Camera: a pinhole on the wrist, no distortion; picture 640 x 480 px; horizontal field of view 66.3 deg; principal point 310.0 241.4 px. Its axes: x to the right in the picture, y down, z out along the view. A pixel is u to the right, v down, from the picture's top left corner.
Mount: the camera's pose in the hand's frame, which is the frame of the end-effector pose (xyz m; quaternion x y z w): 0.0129 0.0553 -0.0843 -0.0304 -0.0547 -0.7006 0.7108
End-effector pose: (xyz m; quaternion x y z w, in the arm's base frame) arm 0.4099 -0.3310 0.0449 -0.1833 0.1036 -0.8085 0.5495
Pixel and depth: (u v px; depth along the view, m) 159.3 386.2 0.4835
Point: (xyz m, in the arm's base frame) 0.7456 -0.5434 0.3211
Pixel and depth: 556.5 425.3 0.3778
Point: 0.4202 -0.4212 0.3927
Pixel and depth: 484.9 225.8 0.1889
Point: 0.4644 -0.3323 0.1423
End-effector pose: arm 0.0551 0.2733 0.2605 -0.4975 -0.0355 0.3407 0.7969
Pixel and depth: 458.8 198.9 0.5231
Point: -0.1407 0.5817 0.5346
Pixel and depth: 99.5 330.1 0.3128
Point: -0.1005 0.5309 0.1652
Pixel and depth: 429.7 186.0 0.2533
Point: -0.0439 0.3994 0.3350
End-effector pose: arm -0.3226 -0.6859 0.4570 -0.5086 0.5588 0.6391 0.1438
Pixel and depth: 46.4 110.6 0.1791
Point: -0.4722 -0.6579 0.5775
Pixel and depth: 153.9 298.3 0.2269
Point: -0.5174 -0.6348 0.5014
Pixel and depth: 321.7 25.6 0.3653
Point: -0.4517 -0.4178 0.5983
